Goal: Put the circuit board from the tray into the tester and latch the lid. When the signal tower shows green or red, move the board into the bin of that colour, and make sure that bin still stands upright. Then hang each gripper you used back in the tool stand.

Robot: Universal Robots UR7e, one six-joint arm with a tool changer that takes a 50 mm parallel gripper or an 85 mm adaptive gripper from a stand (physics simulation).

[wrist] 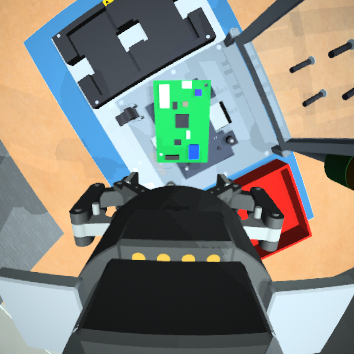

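Places are measured from the arm's base along level axes (x back, y right, z up), in millimetres.
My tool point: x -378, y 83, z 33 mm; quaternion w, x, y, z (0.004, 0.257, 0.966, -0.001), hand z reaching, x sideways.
Observation:
For each thing: its top centre in the pictures, then the offset to it from my tool point. "spot": a spot on its surface instead.
- green circuit board, top centre: (181,124) dz -228, dx -31, dy -50 mm
- tester, surface spot: (245,127) spot: dz -261, dx -109, dy -2 mm
- small dark latch, top centre: (122,116) dz -216, dx +27, dy -93 mm
- black tray, surface spot: (102,57) spot: dz -303, dx +29, dy -200 mm
- red bin, top centre: (264,220) dz -274, dx -82, dy +165 mm
- signal tower, surface spot: (340,171) spot: dz -144, dx -151, dy +57 mm
The green circuit board (182,121) lies in the tester (245,127), turned at an angle to the dark nest beneath it, whose corners show around it. The tester's lid (264,95), a dark frame, stands open on the right; part of it is cut off. A small dark latch (129,115) is at the tester's left side. The black tray (102,57) at the top has no board in it. The red bin (298,200) shows partly, behind my gripper's right side. The green bin does not show. My gripper (177,179) is open and empty, its fingertips apart, near the board's lower end in the view.
The signal tower (340,171) is cut off at the right edge, its visible part dark. Several dark pegs (302,64) show at the upper right. A blue base (45,52) lies under the tray and tester. A grey plate (27,220) lies at the left.

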